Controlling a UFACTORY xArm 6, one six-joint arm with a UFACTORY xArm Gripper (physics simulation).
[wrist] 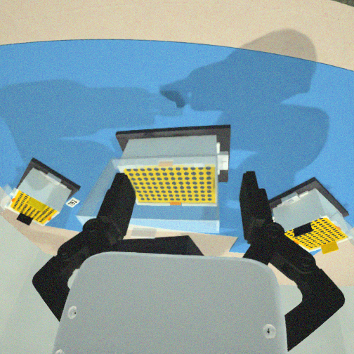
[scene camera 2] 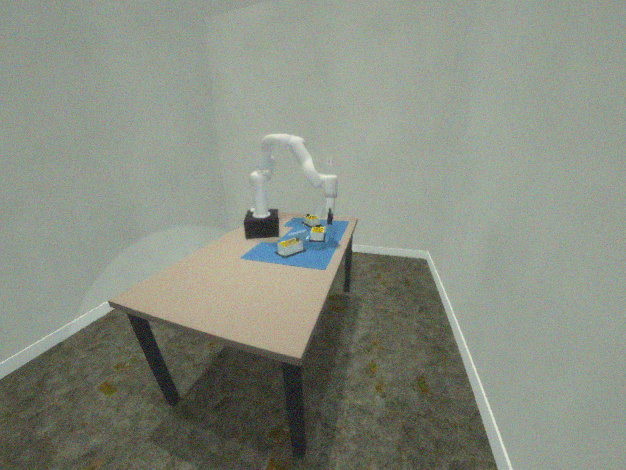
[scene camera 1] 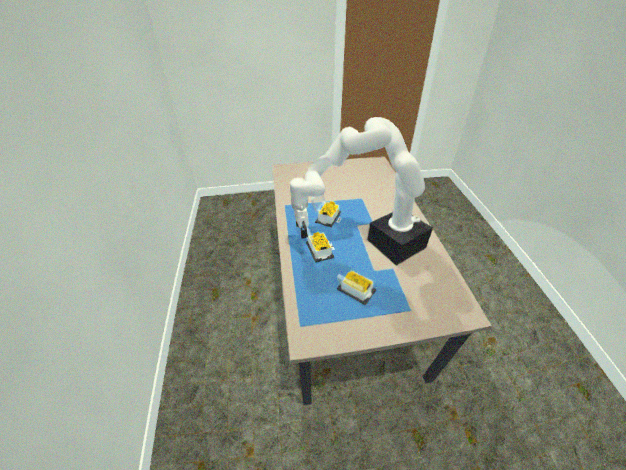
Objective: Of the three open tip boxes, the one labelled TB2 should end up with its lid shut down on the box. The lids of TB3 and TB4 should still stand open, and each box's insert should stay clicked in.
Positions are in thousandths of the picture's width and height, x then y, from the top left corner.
Observation:
I see my gripper (wrist: 521, 518) and a clear lid (wrist: 507, 547).

